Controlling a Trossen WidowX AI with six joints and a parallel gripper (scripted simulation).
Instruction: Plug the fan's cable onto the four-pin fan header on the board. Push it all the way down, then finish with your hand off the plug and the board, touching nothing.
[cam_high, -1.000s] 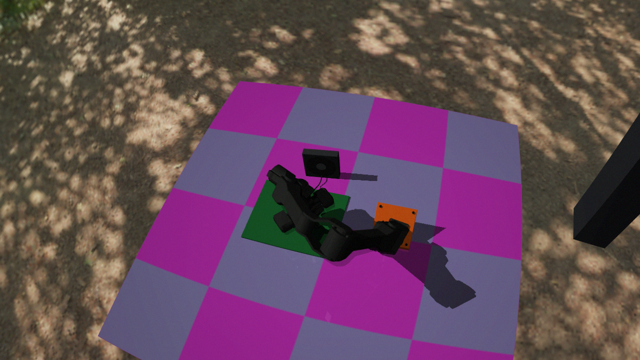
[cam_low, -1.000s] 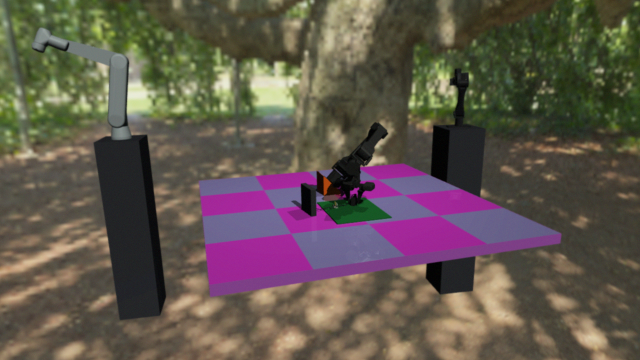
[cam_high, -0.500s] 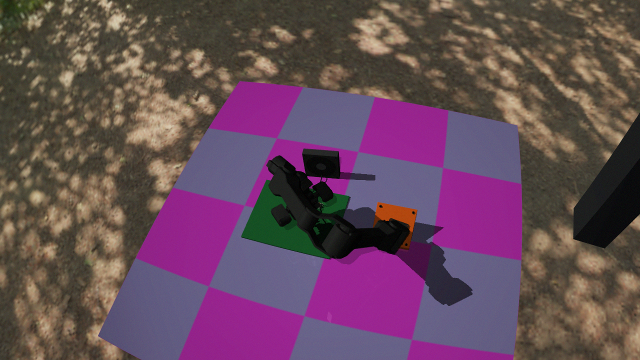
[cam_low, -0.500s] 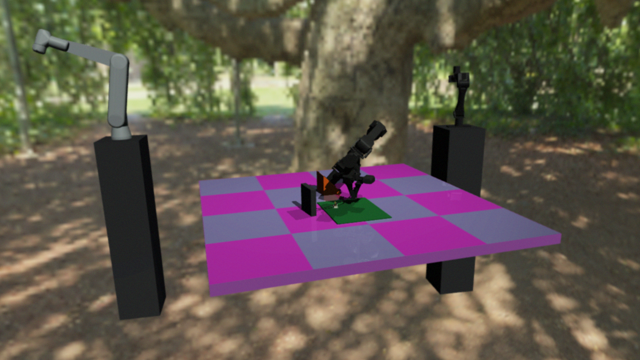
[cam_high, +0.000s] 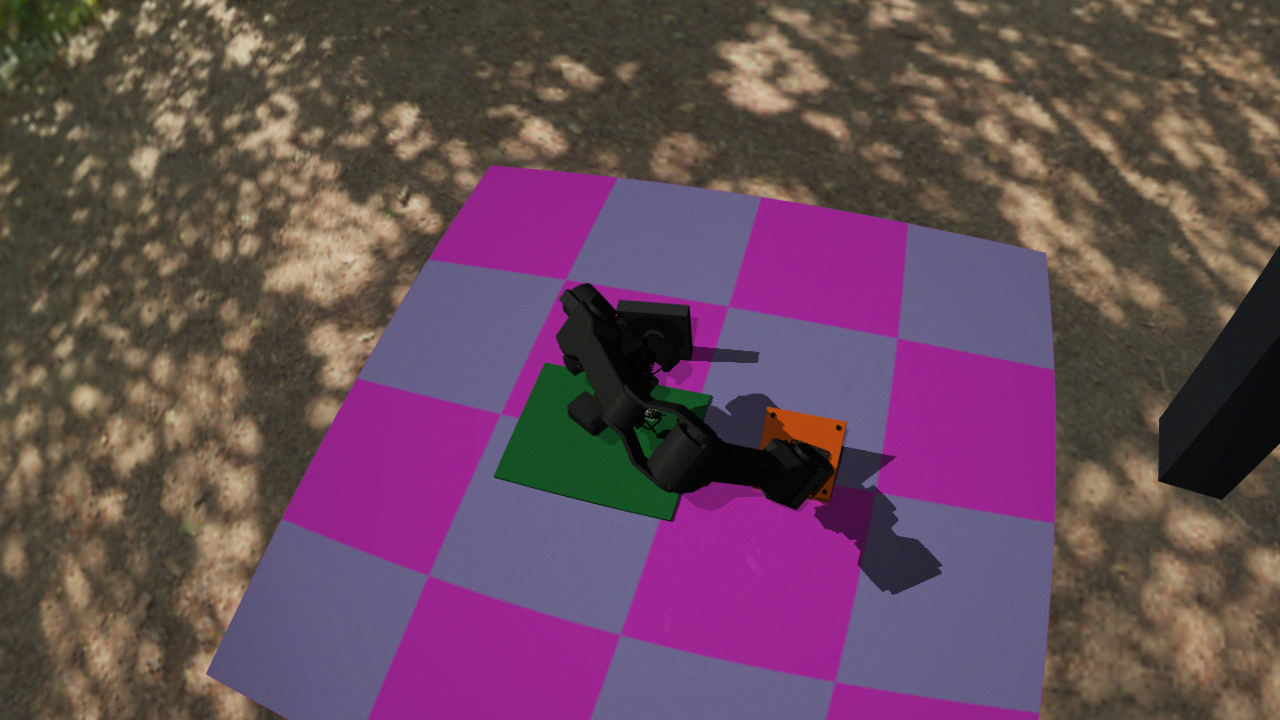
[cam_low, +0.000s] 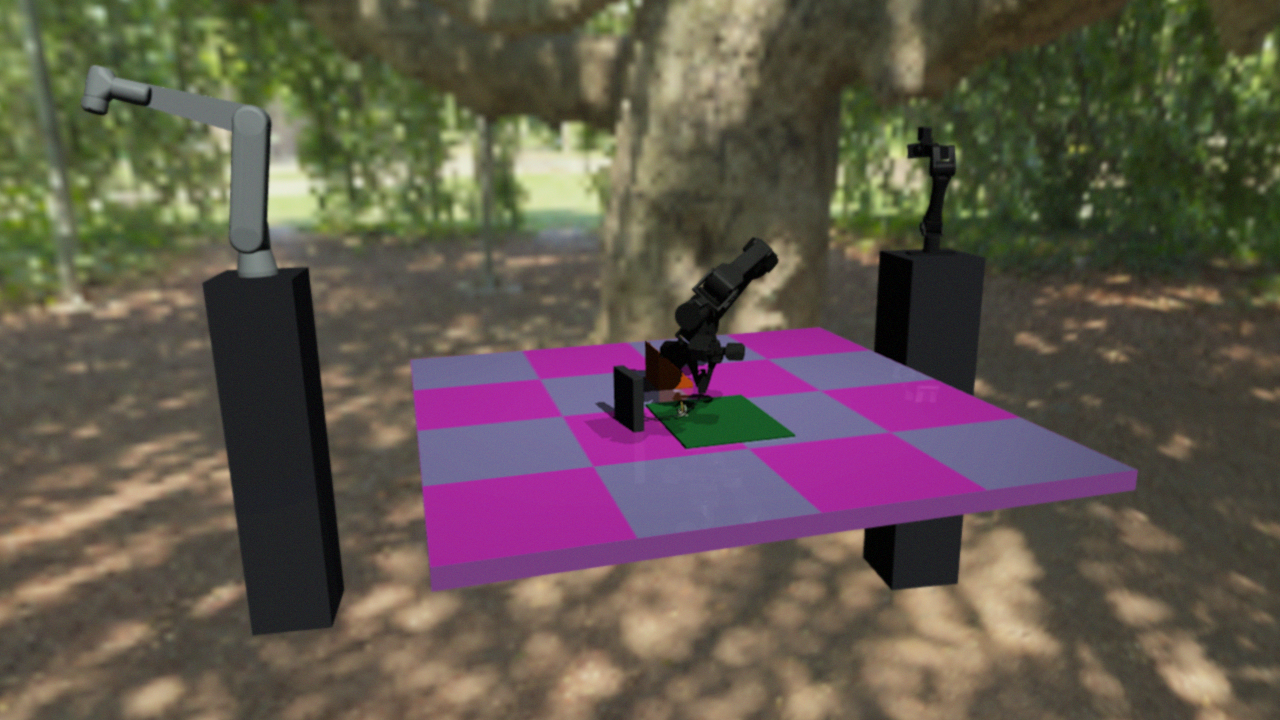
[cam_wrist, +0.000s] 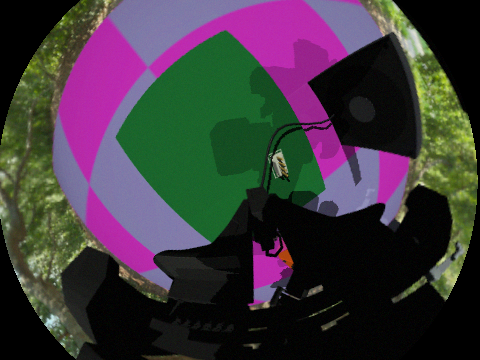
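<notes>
Now: the green board 8 cm below my gripper tip, 5 cm ahead of it and 2 cm to the left of it. Also, from my gripper tip: black fan 17 cm to the right, 3 cm ahead, 1 cm below; black plug 1 cm behind, 1 cm above.
</notes>
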